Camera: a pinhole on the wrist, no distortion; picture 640 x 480 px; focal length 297.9 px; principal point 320.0 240.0 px. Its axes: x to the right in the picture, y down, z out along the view. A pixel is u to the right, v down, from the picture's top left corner.
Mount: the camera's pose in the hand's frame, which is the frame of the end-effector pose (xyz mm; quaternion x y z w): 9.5 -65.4 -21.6 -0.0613 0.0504 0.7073 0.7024
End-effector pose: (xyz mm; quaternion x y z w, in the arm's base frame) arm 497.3 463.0 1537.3 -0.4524 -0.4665 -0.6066 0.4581
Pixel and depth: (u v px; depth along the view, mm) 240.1 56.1 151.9
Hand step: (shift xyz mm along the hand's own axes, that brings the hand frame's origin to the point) 101.1 -81.0 136.2
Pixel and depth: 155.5 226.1 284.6
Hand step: 19.1 -175.7 284.4
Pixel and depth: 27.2 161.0 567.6
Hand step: 154.1 -525.7 629.0
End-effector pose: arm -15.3 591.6 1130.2 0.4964 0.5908 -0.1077 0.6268
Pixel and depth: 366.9 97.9 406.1
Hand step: 196.4 63.2 372.2
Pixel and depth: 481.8 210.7 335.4
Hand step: 36.1 167.6 281.4
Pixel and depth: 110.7 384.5 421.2
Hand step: -199.8 -293.0 437.9
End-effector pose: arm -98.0 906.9 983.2 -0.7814 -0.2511 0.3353 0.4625
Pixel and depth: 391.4 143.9 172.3
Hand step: 62.1 3.0 142.8
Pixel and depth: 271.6 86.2 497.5
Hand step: 258.9 -64.8 486.2
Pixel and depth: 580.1 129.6 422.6
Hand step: 157.3 366.8 339.9
